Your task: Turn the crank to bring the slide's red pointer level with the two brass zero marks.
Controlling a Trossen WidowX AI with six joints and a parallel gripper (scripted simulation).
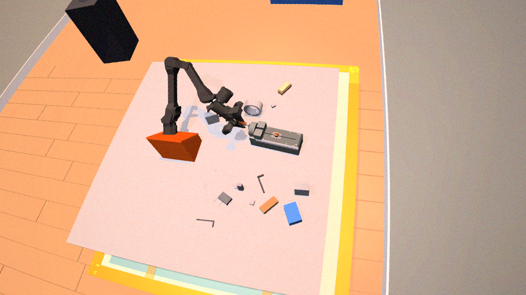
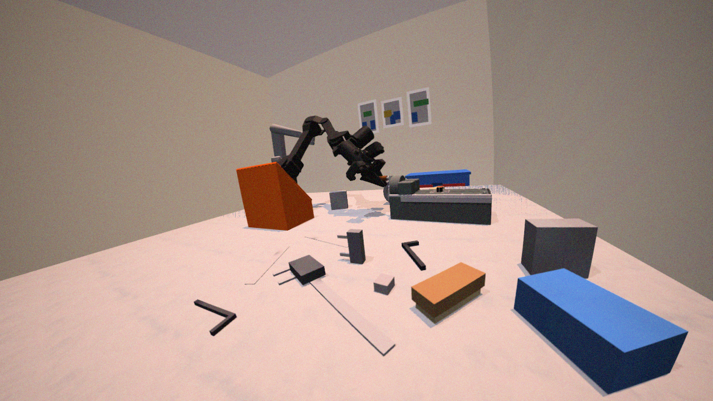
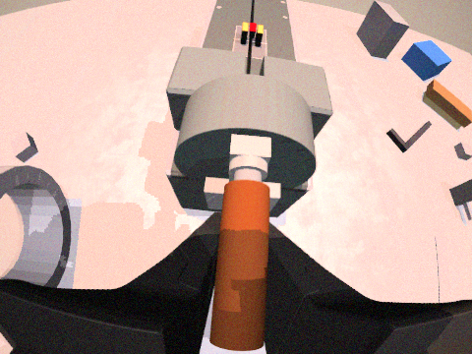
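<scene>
Now: gripper tip 20 mm below the crank handle and 20 mm past it. The rest, counted from my gripper tip: red pointer (160 mm ahead, 50 mm to the right, 10 mm below); then blue block (440 mm to the right, 240 mm ahead, 80 mm below).
</scene>
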